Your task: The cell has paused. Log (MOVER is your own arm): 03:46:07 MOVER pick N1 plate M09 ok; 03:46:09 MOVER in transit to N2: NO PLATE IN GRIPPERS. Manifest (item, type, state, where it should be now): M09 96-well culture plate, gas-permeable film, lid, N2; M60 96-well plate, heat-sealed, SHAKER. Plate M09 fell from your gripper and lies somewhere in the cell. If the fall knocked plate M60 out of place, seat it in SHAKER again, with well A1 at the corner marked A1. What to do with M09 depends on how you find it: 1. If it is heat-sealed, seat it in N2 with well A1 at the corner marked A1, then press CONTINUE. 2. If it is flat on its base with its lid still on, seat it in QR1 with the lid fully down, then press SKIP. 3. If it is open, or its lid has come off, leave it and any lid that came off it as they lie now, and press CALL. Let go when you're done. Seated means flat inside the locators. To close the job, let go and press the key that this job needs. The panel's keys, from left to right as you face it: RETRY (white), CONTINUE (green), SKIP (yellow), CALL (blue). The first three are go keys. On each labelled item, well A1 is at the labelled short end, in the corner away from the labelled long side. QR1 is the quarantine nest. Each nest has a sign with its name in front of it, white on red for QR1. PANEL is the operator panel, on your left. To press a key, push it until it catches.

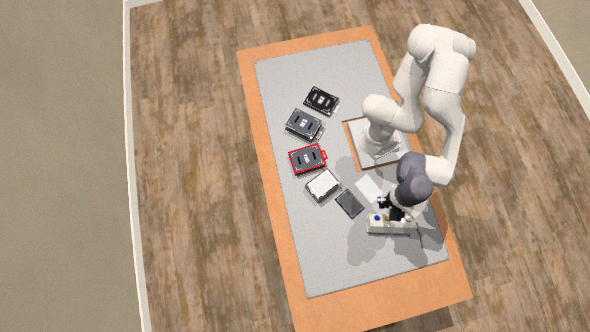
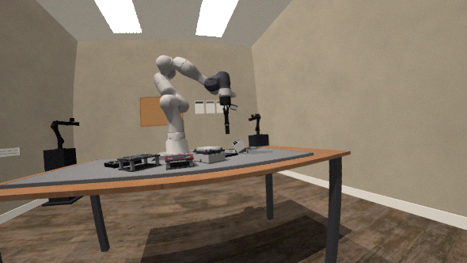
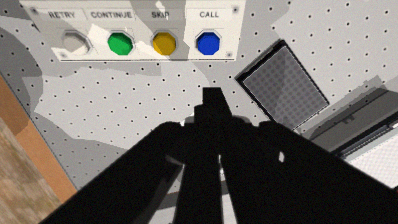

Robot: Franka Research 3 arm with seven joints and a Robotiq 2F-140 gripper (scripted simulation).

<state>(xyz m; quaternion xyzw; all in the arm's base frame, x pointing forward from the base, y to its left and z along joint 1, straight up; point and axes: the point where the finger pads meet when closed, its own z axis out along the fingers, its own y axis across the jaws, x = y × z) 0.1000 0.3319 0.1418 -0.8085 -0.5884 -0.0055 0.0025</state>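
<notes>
My gripper is now 100 mm above the blue call key, 50 mm to the right of it and 10 mm short of it. Round my hand: yellow skip key 100 mm below, 60 mm to the left, 30 mm behind; then green continue key 100 mm below, 80 mm to the left, 80 mm behind; then white retry key 130 mm behind, 100 mm below, 90 mm to the left.
</notes>
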